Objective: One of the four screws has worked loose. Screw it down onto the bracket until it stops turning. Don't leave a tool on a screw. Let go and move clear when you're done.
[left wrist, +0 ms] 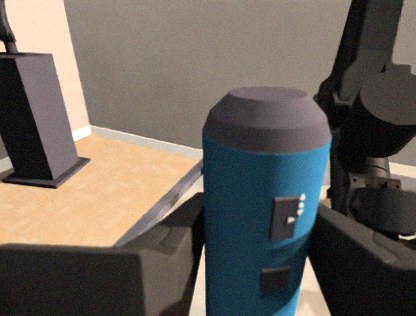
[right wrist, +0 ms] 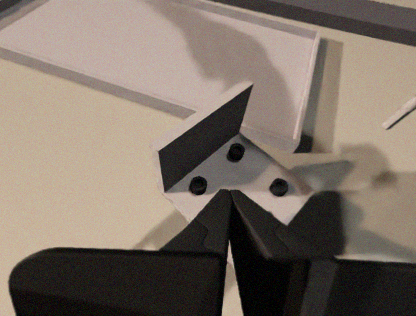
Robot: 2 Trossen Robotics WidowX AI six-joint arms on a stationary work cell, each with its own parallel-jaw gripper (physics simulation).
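Places are measured from the left arm's base along level axes (x left, y back, z up), in metres.
Pixels of known places: left gripper, fingertip midpoint: [left wrist: 251, 203]; right gripper, fingertip midpoint: [right wrist: 228, 199].
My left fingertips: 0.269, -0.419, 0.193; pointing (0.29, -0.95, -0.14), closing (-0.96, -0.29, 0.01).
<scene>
Behind a point stands the place of what it marks, as x, y, z.
A blue power screwdriver [left wrist: 245, 200] @(0.267, -0.385, 0.220) with a grey cap stands upright in the left wrist view, between the fingers of my left gripper [left wrist: 251, 203] @(0.269, -0.419, 0.193), which is shut on it. In the right wrist view a thin pale rod [right wrist: 400, 114] @(0.255, -0.399, 0.021), apparently its bit, enters at the right edge. The bracket [right wrist: 240, 175] @(0.169, -0.448, -0.012) has a flat plate and a raised flange. Three black screws [right wrist: 236, 152] @(0.163, -0.436, -0.004) [right wrist: 198, 185] @(0.144, -0.463, -0.009) [right wrist: 279, 187] @(0.193, -0.452, -0.009) show on the plate; the fourth does not show, and my right fingers cover the near part. My right gripper [right wrist: 228, 199] @(0.161, -0.484, 0.026) is shut and empty, its tips over the plate in this view.
A shallow white tray [right wrist: 125, 55] @(0.007, -0.276, -0.074) lies behind the bracket, with a dark frame bar [right wrist: 350, 22] @(0.299, -0.106, -0.064) beyond. In the left wrist view a black robot arm [left wrist: 385, 115] @(0.191, -0.553, 0.204) stands at the right, a dark pedestal [left wrist: 42, 115] at the left, and a dark rail [left wrist: 167, 202] @(0.471, -0.685, -0.058) between.
</scene>
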